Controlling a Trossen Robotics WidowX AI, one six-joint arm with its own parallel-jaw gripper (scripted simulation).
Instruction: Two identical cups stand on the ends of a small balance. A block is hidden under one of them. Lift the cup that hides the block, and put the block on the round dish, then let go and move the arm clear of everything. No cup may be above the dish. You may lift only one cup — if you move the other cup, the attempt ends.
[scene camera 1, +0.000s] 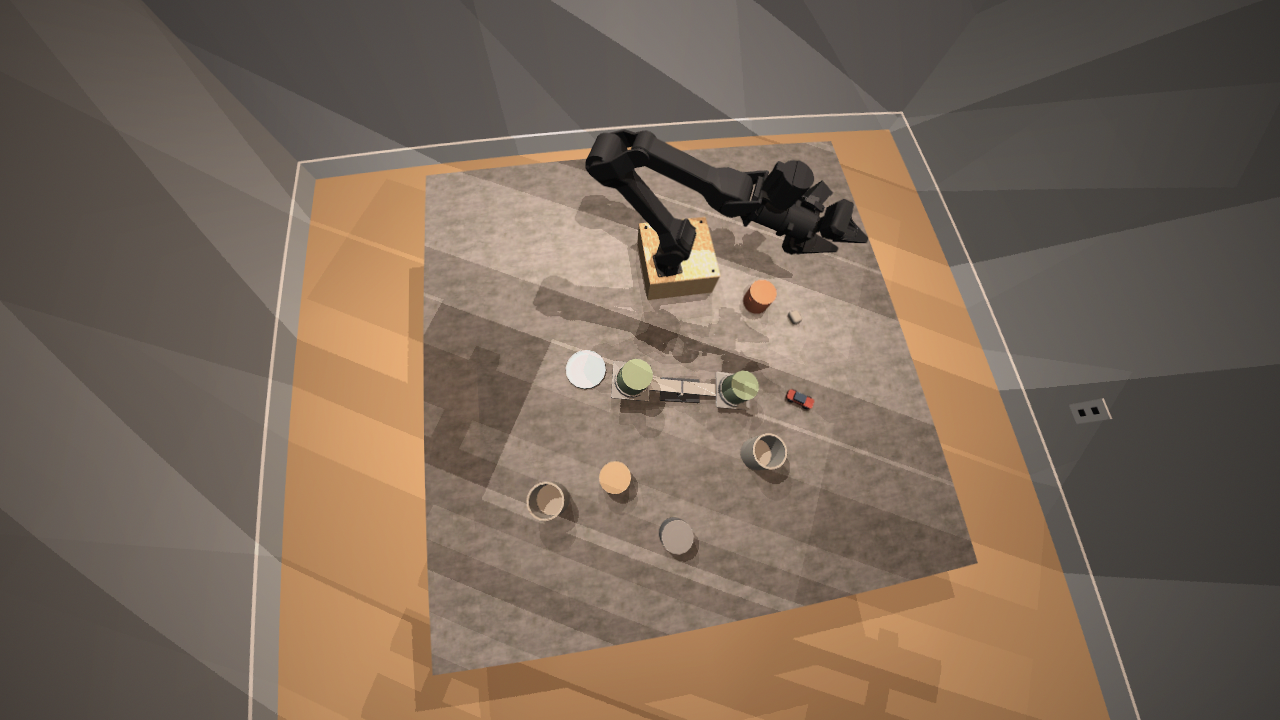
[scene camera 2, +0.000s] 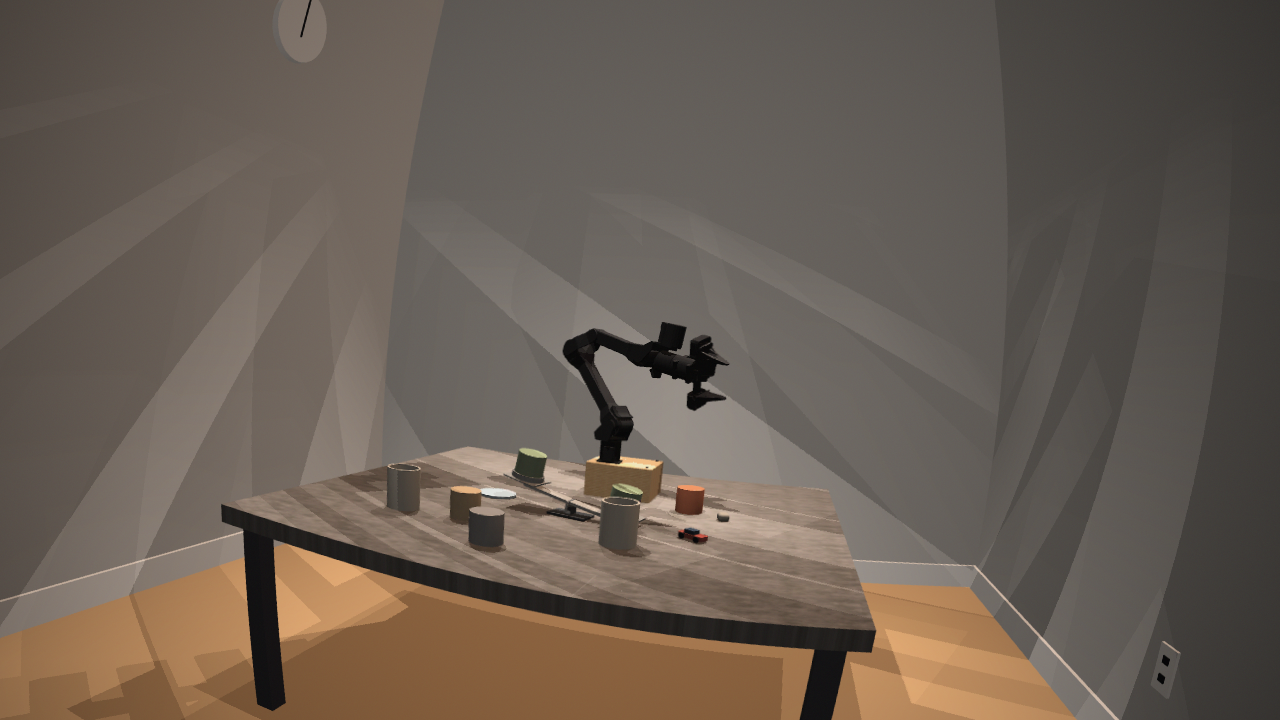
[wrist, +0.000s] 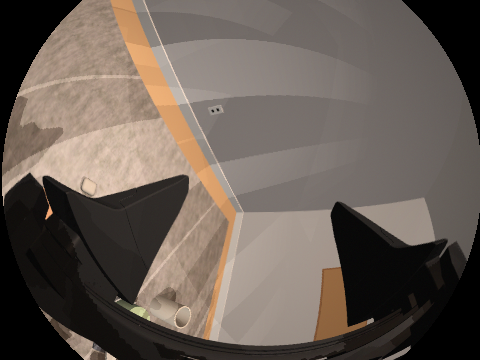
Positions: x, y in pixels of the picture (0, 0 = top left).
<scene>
My gripper shows in scene camera 1, in scene camera 2 (727, 381) and in the wrist view. A tan cylinder shows in scene camera 1 and in scene camera 2; in the wrist view it is out of frame. The same spot on the tan cylinder: (scene camera 1: 614, 478) is (scene camera 2: 465, 489). One and the same spot on my gripper: (scene camera 1: 817, 244) is (wrist: 145, 238).
</scene>
